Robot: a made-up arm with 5 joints.
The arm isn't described. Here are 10 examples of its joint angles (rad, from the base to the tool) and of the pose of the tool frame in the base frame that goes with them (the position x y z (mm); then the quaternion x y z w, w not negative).
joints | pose
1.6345 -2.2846 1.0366 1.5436 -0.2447 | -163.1 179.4 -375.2 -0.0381 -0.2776 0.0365 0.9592
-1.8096 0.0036 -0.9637 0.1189 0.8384 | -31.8 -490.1 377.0 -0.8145 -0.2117 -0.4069 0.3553
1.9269 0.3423 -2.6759 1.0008 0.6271 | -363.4 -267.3 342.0 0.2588 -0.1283 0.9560 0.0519
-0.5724 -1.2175 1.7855 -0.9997 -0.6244 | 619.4 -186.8 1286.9 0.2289 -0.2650 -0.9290 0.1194
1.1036 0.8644 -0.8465 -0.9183 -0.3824 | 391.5 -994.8 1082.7 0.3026 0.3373 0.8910 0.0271
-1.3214 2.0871 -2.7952 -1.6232 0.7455 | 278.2 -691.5 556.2 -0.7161 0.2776 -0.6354 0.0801
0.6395 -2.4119 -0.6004 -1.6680 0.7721 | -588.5 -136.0 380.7 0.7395 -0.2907 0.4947 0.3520
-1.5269 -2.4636 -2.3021 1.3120 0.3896 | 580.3 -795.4 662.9 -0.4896 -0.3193 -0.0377 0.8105
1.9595 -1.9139 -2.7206 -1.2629 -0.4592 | 210.7 -453.3 510.4 0.7754 0.5175 -0.2055 0.2977
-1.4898 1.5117 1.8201 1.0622 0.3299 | 1008.1 -1271.9 554.0 0.1722 -0.5957 -0.7767 0.1102
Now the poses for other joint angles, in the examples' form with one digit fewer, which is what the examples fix.
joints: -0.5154 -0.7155 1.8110 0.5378 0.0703
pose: 1027 35 1118 0.607 0.160 -0.764 0.147
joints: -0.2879 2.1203 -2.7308 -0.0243 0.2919
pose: 229 -384 1043 0.534 -0.733 0.407 0.109
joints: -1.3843 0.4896 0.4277 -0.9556 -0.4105
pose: 841 -800 75 -0.674 -0.623 -0.304 0.256
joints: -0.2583 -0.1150 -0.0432 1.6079 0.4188
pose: 782 -20 240 0.091 -0.354 0.928 0.075
